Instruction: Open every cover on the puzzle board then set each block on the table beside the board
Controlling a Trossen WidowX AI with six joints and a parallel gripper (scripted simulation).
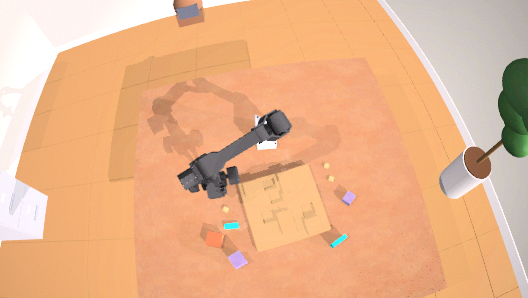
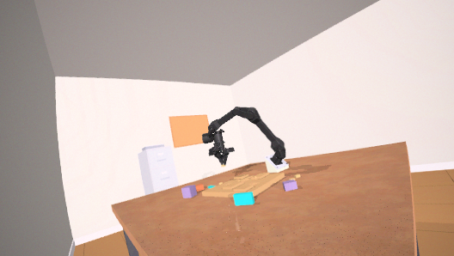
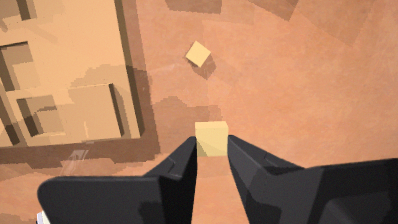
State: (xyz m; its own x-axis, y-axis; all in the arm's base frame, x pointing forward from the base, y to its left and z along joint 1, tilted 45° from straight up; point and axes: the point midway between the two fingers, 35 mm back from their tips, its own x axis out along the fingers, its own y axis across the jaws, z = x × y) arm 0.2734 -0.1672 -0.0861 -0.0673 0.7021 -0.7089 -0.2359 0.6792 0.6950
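Right now my gripper tip is 120 mm short of the cyan block, 40 mm to the right of it and 100 mm above it. The rest, counted from my gripper tip: orange block 190 mm ahead, 20 mm to the right, 90 mm below.
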